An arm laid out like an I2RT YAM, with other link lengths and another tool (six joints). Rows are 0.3 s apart.
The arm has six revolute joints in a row. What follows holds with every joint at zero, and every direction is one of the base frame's.
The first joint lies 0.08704 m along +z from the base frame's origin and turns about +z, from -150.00 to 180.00 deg.
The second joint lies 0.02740 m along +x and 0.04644 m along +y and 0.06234 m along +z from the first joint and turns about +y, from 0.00 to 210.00 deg.
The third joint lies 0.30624 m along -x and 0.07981 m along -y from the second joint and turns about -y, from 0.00 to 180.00 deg.
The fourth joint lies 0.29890 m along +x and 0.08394 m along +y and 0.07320 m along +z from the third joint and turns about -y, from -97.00 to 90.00 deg.
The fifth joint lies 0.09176 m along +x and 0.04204 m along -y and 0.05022 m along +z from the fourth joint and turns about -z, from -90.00 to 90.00 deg.
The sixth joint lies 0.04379 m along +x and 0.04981 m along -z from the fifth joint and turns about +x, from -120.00 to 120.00 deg.
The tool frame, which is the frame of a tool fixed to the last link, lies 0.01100 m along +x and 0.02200 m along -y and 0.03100 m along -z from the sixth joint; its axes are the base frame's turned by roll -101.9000, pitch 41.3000 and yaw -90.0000 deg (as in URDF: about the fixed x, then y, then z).
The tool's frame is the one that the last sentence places.
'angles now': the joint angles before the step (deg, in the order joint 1, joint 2, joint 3, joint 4, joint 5, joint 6). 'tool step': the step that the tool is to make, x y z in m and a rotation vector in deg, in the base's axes. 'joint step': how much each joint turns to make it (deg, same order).
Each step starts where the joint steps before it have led.
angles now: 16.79, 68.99, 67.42, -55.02, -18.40, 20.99
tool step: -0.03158, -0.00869, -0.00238, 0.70, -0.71, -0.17
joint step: 0.06, -6.67, -4.51, -1.13, -0.25, 0.48
